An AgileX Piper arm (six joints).
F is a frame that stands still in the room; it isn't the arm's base.
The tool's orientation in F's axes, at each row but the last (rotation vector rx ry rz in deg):
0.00, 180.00, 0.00
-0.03, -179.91, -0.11
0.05, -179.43, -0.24
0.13, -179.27, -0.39
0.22, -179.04, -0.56
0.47, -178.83, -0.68
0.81, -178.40, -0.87
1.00, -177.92, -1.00
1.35, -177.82, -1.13
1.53, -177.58, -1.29
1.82, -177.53, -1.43
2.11, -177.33, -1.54
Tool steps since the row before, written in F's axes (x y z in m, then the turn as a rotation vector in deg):
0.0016, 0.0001, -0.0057, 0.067, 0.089, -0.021
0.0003, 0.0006, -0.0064, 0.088, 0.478, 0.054
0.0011, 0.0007, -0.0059, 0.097, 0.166, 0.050
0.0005, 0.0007, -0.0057, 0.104, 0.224, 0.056
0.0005, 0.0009, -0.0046, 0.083, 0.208, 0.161
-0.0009, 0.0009, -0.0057, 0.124, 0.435, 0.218
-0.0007, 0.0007, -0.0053, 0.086, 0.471, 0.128
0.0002, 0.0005, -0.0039, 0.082, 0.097, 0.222
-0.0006, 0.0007, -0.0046, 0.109, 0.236, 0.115
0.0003, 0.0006, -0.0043, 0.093, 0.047, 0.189
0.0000, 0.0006, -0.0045, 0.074, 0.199, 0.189
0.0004, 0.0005, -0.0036, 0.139, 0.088, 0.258
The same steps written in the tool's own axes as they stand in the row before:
-0.0016, 0.0001, 0.0057, -0.067, 0.089, 0.021
-0.0003, 0.0006, 0.0064, -0.088, 0.478, -0.054
-0.0012, 0.0007, 0.0059, -0.097, 0.166, -0.051
-0.0006, 0.0007, 0.0057, -0.104, 0.224, -0.056
-0.0006, 0.0009, 0.0046, -0.081, 0.209, -0.161
0.0008, 0.0009, 0.0057, -0.122, 0.436, -0.217
0.0005, 0.0007, 0.0053, -0.087, 0.471, -0.126
-0.0003, 0.0005, 0.0039, -0.075, 0.099, -0.224
0.0004, 0.0006, 0.0046, -0.108, 0.236, -0.116
-0.0005, 0.0005, 0.0043, -0.086, 0.048, -0.192
-0.0002, 0.0005, 0.0045, -0.070, 0.201, -0.189
-0.0006, 0.0004, 0.0036, -0.129, 0.089, -0.263

